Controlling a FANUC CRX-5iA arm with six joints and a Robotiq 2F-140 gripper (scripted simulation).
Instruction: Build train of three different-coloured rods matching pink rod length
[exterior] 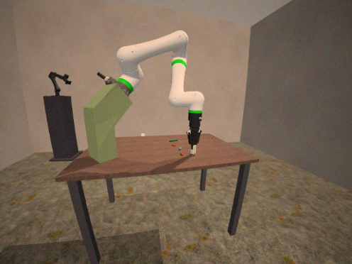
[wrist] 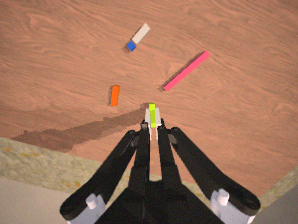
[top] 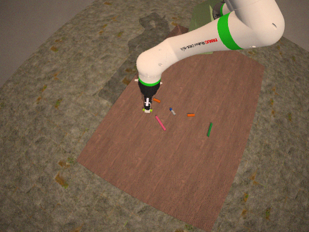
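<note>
Right now my hand is 120 mm to the right of the grey rod, 70 mm past it and 40 mm above it. Also, from my hand: blue rod (100 mm to the left, 80 mm behind, 40 mm below); then lime rod (30 mm below); then pink rod (100 mm to the left, 40 mm below, 20 mm ahead).
</note>
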